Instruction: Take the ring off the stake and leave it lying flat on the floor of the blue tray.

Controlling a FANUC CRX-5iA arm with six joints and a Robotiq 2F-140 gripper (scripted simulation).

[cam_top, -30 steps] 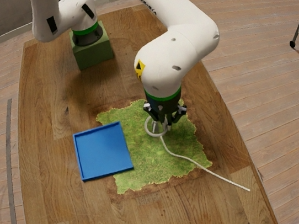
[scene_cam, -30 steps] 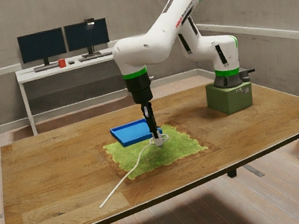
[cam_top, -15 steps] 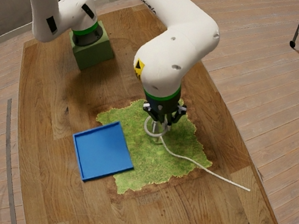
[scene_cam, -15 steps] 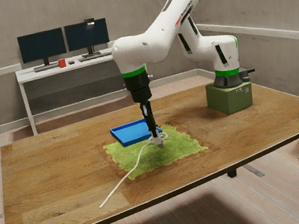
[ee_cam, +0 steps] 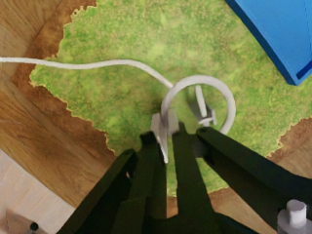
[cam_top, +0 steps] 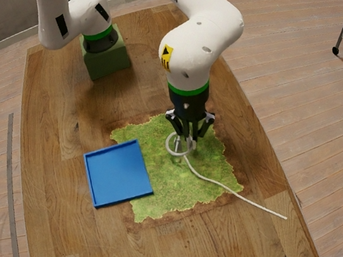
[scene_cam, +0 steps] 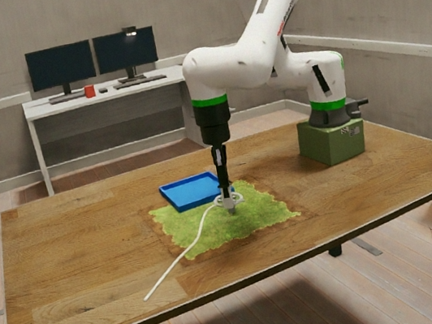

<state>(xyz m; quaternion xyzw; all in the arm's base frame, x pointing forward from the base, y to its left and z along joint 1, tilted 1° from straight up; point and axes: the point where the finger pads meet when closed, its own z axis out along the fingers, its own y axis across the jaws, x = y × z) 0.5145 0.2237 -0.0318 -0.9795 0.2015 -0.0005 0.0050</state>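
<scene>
My gripper is now 10 mm short of the blue tray, 250 mm to the left of it and 70 mm above it. From my hand the other things lie so: grey stake 30 mm behind, 40 mm to the right, 50 mm below; ring 20 mm behind, 30 mm to the right, 30 mm below.
</scene>
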